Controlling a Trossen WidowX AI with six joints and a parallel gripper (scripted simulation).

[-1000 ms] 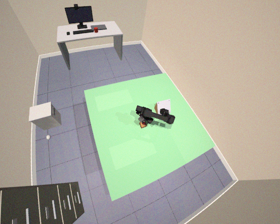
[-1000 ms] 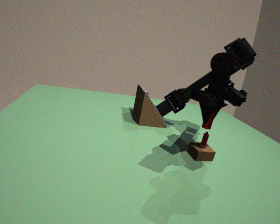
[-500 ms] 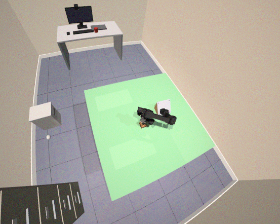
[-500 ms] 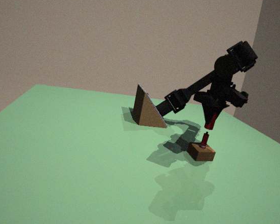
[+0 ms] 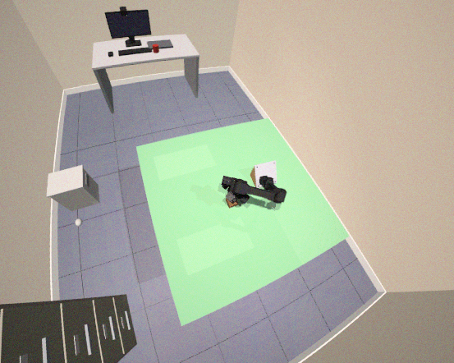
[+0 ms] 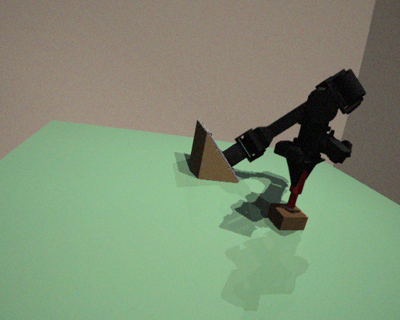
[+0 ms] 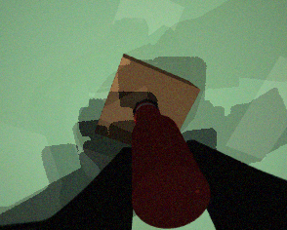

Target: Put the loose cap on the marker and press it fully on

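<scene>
My gripper tip is 30 mm above the red marker. From my gripper tip the other things lie so: red cap 10 mm above.
</scene>
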